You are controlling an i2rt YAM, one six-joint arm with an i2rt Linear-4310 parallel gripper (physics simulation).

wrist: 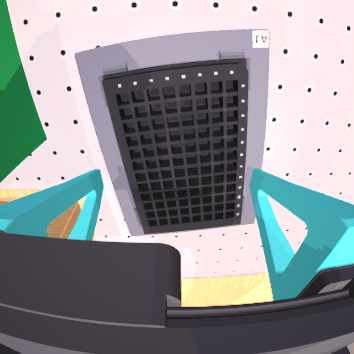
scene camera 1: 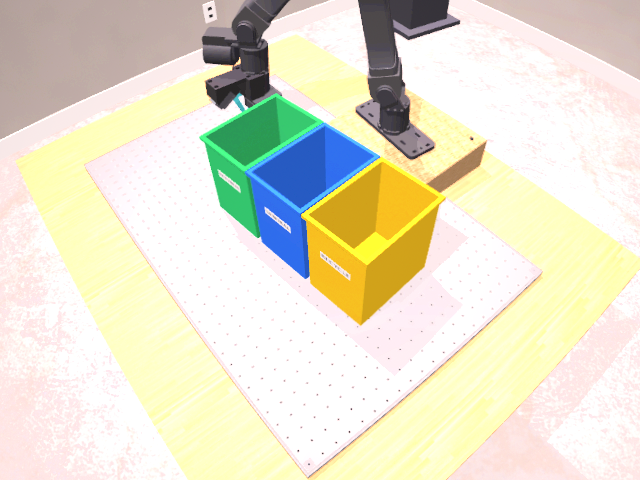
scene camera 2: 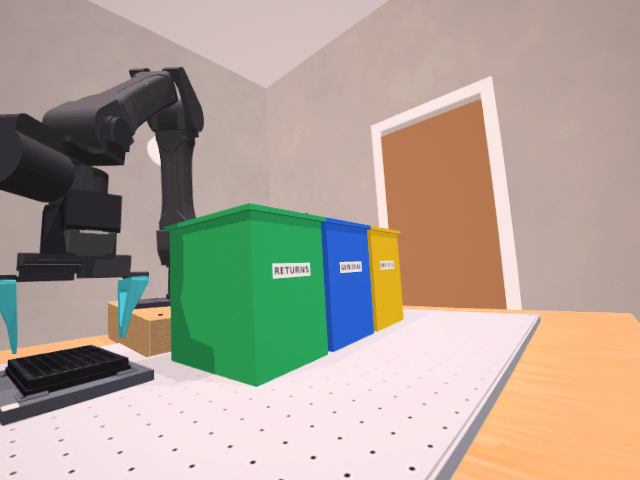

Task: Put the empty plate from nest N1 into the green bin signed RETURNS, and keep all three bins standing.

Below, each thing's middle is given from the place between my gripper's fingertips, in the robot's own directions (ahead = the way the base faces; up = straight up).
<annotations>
Now: hand 20 mm above the black plate (scene camera 2: 52,371) and 10 mm to the left of it. From my hand the other things lie so: blue bin (scene camera 1: 285,185) (310 mm to the left, 50 mm ahead, 50 mm above); green bin (scene camera 2: 247,301) (180 mm to the left, 70 mm ahead, 50 mm above); yellow bin (scene camera 1: 367,239) (440 mm to the left, 50 mm above, 20 mm ahead).
</annotations>
